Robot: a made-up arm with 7 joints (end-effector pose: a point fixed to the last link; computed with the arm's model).
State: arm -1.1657 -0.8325 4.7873 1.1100 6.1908 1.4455 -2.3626
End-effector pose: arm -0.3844 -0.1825 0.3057 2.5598 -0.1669 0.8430
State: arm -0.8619 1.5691 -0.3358 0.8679 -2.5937 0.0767 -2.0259
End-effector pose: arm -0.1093 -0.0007 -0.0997 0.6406 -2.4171 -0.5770
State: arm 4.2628 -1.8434 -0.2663 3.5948 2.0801 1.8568 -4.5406
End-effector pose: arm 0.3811 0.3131 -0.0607 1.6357 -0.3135 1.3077
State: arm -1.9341 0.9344 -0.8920 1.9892 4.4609 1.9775 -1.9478
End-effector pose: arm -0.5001 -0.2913 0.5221 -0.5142 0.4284 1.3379
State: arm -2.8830 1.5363 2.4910 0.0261 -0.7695 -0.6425 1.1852
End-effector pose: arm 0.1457 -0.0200 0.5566 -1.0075 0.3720 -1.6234
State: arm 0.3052 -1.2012 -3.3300 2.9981 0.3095 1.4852 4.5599
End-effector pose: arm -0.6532 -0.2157 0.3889 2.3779 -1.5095 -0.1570
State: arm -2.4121 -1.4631 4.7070 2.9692 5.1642 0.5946 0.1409
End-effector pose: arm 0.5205 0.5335 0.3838 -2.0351 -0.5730 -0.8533
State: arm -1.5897 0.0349 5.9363 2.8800 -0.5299 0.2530 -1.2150
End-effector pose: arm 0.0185 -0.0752 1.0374 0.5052 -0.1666 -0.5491
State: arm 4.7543 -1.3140 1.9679 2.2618 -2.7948 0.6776 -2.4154
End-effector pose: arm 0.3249 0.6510 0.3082 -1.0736 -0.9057 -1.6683
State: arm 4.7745 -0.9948 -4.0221 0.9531 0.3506 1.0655 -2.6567
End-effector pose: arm 0.3203 0.1566 0.0207 -0.0745 -2.6924 1.1605
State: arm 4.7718 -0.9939 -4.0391 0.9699 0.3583 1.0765 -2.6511
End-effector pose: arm 0.3273 0.1599 0.0265 -0.1063 -2.7087 1.1452
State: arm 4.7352 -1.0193 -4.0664 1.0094 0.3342 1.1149 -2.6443
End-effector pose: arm 0.3443 0.1486 0.0348 -0.1656 -2.6895 1.1866
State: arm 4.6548 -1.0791 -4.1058 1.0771 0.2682 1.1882 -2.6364
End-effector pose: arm 0.3715 0.1159 0.0474 -0.2594 -2.6126 1.3063
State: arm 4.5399 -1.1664 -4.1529 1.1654 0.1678 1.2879 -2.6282
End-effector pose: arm 0.4006 0.0636 0.0656 -0.3761 -2.4644 1.4885
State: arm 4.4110 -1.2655 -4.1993 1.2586 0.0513 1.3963 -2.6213
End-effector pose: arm 0.4218 0.0022 0.0880 -0.4894 -2.2521 1.6885
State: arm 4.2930 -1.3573 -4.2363 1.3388 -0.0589 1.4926 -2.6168
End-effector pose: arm 0.4314 -0.0532 0.1096 -0.5718 -2.0191 1.8571
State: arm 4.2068 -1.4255 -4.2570 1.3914 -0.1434 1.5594 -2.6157
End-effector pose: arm 0.4325 -0.0922 0.1241 -0.6098 -1.8264 1.9665
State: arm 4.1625 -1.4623 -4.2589 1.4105 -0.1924 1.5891 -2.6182
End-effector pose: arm 0.4294 -0.1127 0.1282 -0.6080 -1.7150 2.0163
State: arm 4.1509 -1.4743 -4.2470 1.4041 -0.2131 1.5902 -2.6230
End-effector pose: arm 0.4245 -0.1202 0.1244 -0.5825 -1.6736 2.0267
